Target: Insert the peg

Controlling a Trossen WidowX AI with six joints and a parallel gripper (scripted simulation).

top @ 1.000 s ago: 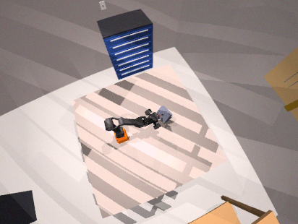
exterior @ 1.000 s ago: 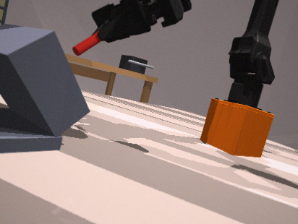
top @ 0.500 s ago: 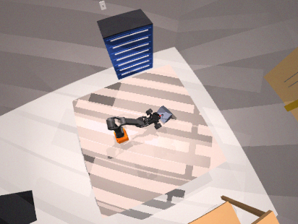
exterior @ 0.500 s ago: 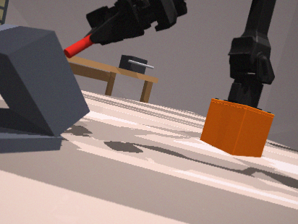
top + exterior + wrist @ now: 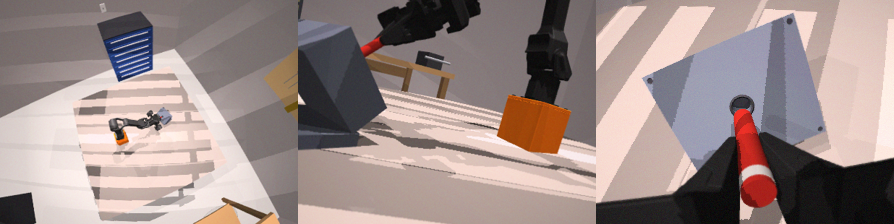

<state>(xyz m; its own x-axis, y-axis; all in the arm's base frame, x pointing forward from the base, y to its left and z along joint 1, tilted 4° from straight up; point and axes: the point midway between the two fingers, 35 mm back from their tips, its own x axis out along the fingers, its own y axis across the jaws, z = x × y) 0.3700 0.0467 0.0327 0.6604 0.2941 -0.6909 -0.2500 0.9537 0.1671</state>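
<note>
Right now my gripper tip is 60 mm short of the sloped panel, 60 mm above it and 30 mm to the right of it. From my gripper tip the other things lie so: red round peg (10 mm to the right, 10 mm behind, 10 mm above).
</note>
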